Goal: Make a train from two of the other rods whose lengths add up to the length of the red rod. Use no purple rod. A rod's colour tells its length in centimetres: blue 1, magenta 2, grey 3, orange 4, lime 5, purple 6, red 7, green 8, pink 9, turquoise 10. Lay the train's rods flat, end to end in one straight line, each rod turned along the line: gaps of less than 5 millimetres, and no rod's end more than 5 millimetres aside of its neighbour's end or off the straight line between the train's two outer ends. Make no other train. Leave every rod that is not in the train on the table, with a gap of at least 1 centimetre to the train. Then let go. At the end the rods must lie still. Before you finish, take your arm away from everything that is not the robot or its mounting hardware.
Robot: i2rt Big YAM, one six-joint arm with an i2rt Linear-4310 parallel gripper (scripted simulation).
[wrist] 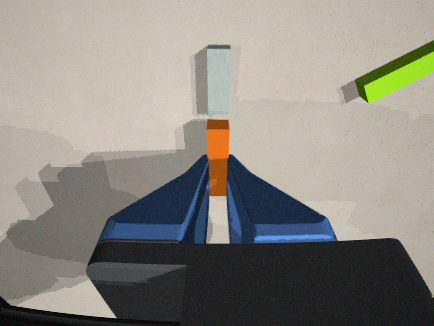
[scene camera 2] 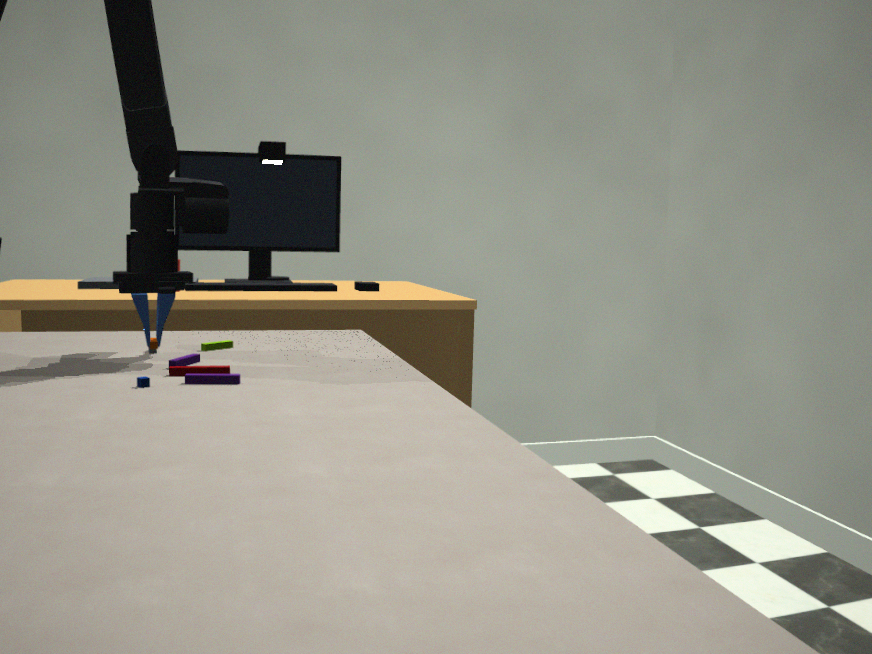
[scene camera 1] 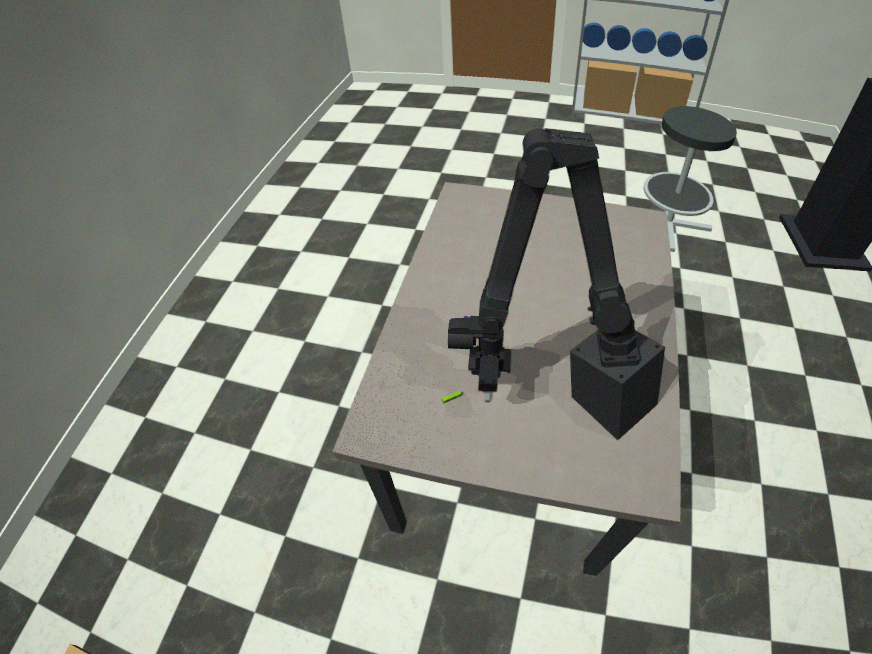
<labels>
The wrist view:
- my gripper: 218, 164
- orange rod: 217, 130
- grey rod: 218, 56
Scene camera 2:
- my gripper: 153, 346
</labels>
